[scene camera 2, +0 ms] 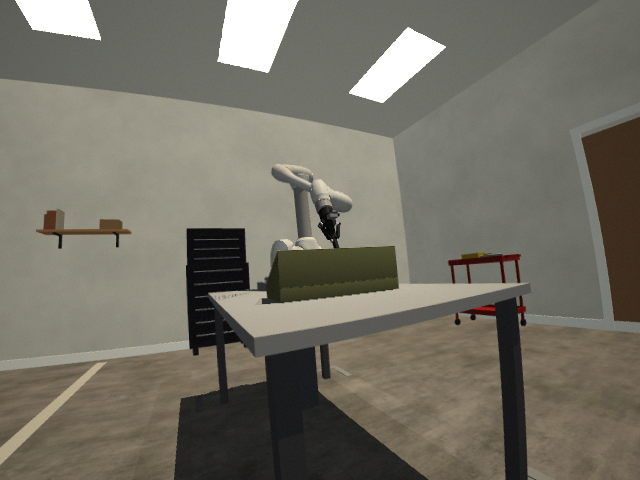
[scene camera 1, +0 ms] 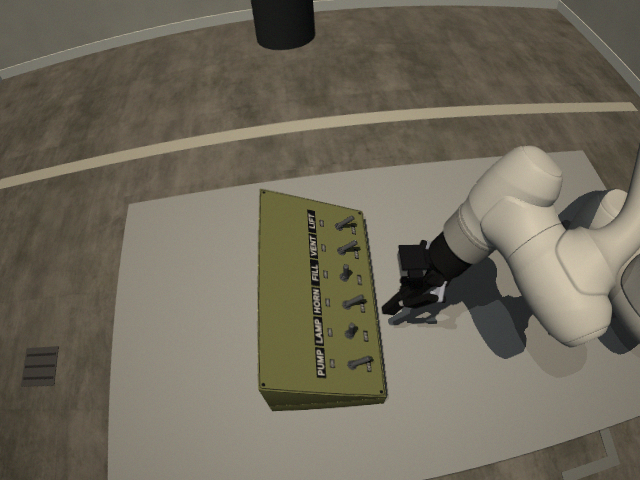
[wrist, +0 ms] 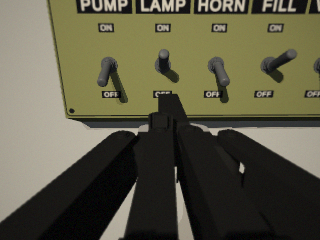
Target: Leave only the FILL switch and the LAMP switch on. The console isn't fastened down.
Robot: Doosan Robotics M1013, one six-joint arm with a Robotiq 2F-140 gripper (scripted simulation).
olive console: scene camera 2 296, 275; scene camera 1; wrist
same spot on olive console: (wrist: 223, 67) = (scene camera 1: 351, 299)
